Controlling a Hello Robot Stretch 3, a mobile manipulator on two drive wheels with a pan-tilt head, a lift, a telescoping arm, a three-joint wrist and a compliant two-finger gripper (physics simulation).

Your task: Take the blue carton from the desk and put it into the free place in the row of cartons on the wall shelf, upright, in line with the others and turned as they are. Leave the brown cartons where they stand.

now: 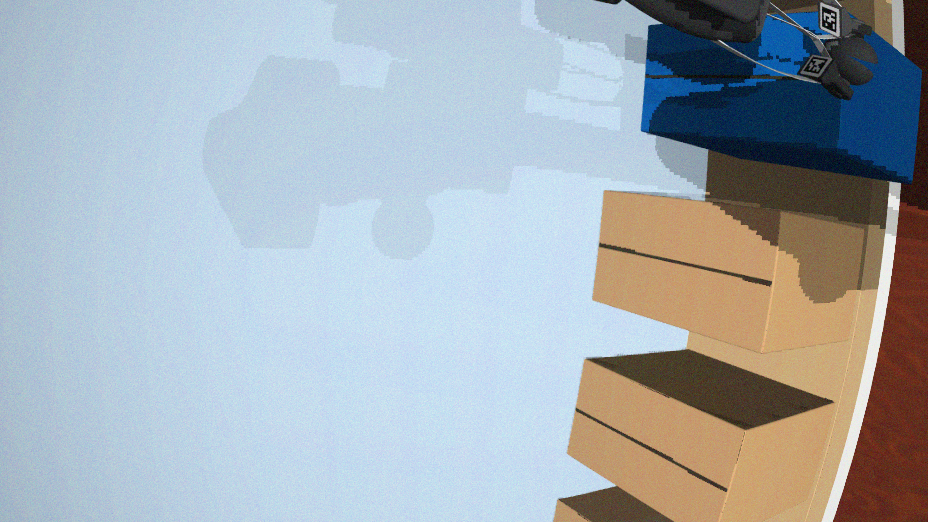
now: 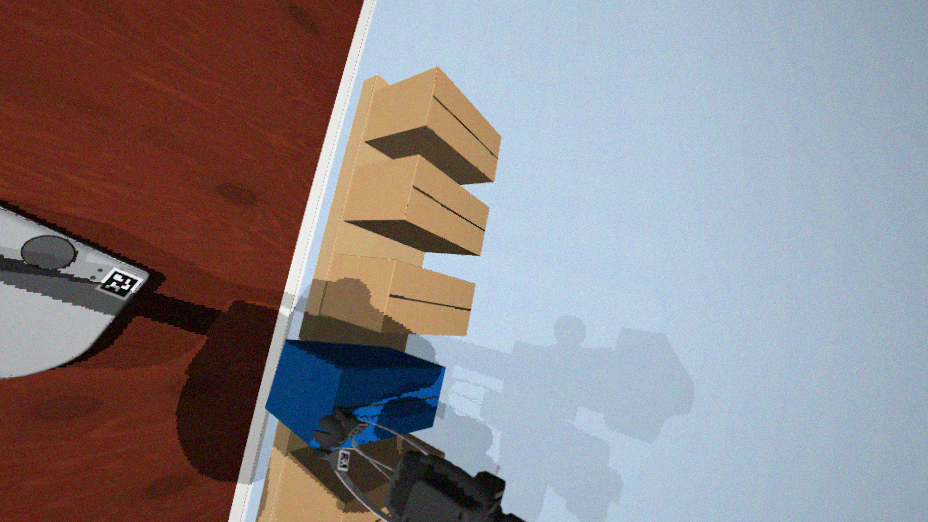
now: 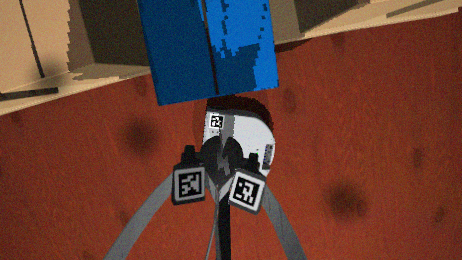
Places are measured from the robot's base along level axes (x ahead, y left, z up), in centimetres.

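Where they show: gripper, between the fingertips: [image 1: 861, 66] [image 2: 323, 425] [image 3: 221, 154]; robot's base, origin of its link: [image 2: 49, 250].
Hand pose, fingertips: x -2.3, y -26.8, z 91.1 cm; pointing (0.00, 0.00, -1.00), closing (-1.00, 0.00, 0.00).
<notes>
Each offset is from my fingertips to the top centre of the thing. "*": to the spot under its first point. Level surfaces: height alone.
The blue carton @[dy -16.0, dx +4.4, dz -4.7 cm] [image 1: 772, 123] [image 2: 311, 383] [image 3: 185, 60] stands upright on the wall shelf [image 1: 837, 467] [image 2: 334, 243], between brown cartons. Its near end sticks out past the shelf's front edge, farther than the brown cartons. A brown carton @[dy -15.6, dx +23.1, dz -4.7 cm] [image 1: 687, 233] [image 2: 431, 295] stands beside it across a narrow gap; two more, a second @[dy -9.3, dx +40.6, dz -4.7 cm] [image 1: 655, 422] [image 2: 447, 211] and a third @[dy -3.3, dx +57.6, dz -4.7 cm] [image 2: 464, 123], follow along the row. My gripper [image 1: 855, 61] [image 2: 330, 431] [image 3: 221, 154] is shut, with its fingertips together and nothing between them, by the blue carton's near end. Whether it touches the carton is hidden.
Another brown carton @[* dy -30.1, dx -5.1, dz -13.4 cm] [image 2: 389, 447] shows partly behind my gripper, on the blue carton's other side. The pale blue wall [image 1: 259, 389] [image 2: 746, 194] rises behind the shelf. My white base [image 2: 45, 331] [image 3: 250, 137] is below on the red-brown floor @[dz -91.1 cm] [image 2: 162, 116] [image 3: 375, 150].
</notes>
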